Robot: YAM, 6 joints.
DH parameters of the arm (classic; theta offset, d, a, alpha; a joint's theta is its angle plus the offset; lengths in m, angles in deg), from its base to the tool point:
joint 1: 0 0.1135 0.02 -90
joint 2: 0 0 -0.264 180
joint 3: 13.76 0 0.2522 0
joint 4: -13.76 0 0.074 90
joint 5: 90 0 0 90
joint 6: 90 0.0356 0 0
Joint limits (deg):
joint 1: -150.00..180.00
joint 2: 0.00..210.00
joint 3: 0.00..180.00
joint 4: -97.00..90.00
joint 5: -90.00..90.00
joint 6: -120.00..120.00
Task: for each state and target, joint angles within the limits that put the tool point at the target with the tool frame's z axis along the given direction. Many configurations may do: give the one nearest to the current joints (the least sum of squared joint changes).
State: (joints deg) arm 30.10 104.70 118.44 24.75 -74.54 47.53
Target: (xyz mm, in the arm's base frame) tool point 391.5 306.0 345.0 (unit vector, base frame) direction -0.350 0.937 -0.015
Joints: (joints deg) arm 34.02 122.46 111.89 6.91 -76.44 47.53
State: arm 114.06 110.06 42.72 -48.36 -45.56 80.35
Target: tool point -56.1 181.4 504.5 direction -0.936 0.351 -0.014
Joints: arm 97.68 63.02 88.17 -26.85 -61.76 80.35
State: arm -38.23 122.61 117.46 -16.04 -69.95 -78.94
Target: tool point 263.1 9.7 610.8 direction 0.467 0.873 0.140
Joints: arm -4.96 91.89 131.90 -20.26 -65.53 -78.94
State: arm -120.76 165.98 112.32 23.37 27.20 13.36
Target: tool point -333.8 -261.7 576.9 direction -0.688 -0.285 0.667
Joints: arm -140.88 119.10 144.27 17.90 12.30 13.36
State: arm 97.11 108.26 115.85 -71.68 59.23 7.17
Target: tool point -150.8 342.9 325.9 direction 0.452 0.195 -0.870
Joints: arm 116.42 116.73 121.83 -96.85 29.46 7.17
